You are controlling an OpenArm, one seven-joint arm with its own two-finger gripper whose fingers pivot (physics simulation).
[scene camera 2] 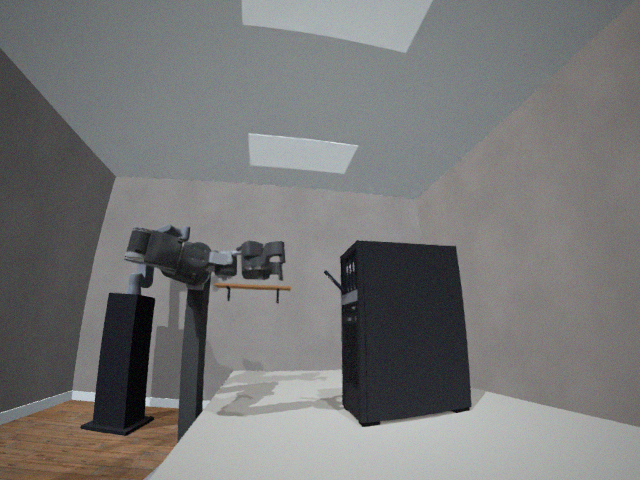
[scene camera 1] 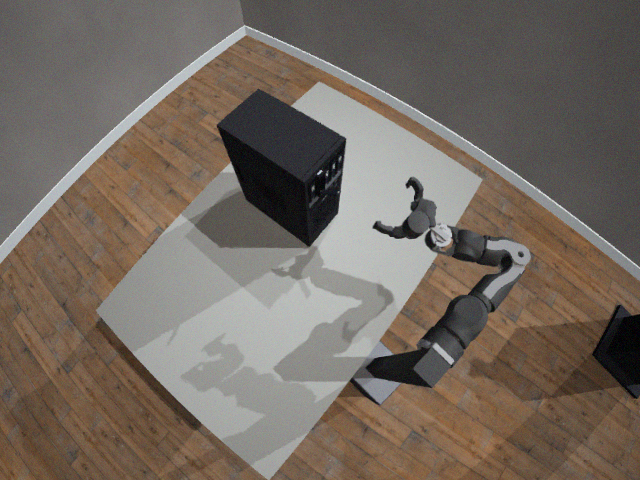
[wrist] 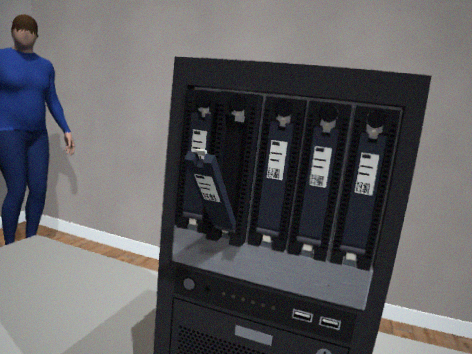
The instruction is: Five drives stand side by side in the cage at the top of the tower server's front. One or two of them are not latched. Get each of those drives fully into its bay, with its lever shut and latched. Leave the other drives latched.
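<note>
The black tower server [scene camera 1: 281, 134] [scene camera 2: 413, 330] [wrist: 300, 72] stands upright on the pale table. In the wrist view five drives stand side by side in its cage. The second from left has its lever [wrist: 212, 192] [scene camera 2: 332, 279] swung out from its bay, partly covering the leftmost drive [wrist: 192, 200]. Whether that second drive sits fully in cannot be told. The third drive [wrist: 274, 200], fourth drive [wrist: 315, 205] and rightmost drive [wrist: 361, 210] have levers lying flat. The leftmost lever also looks flat. My gripper [scene camera 1: 393, 203] [scene camera 2: 281, 261] is open and empty, apart from the server's front, at about cage height.
The pale table [scene camera 1: 408, 155] [scene camera 2: 439, 449] lies under the server. A person in blue [wrist: 25, 90] stands beyond the table at left in the wrist view. A black pedestal [scene camera 2: 116, 361] [scene camera 1: 622, 346] stands behind the arm. A wooden wall shelf [scene camera 2: 253, 286] hangs on the far wall.
</note>
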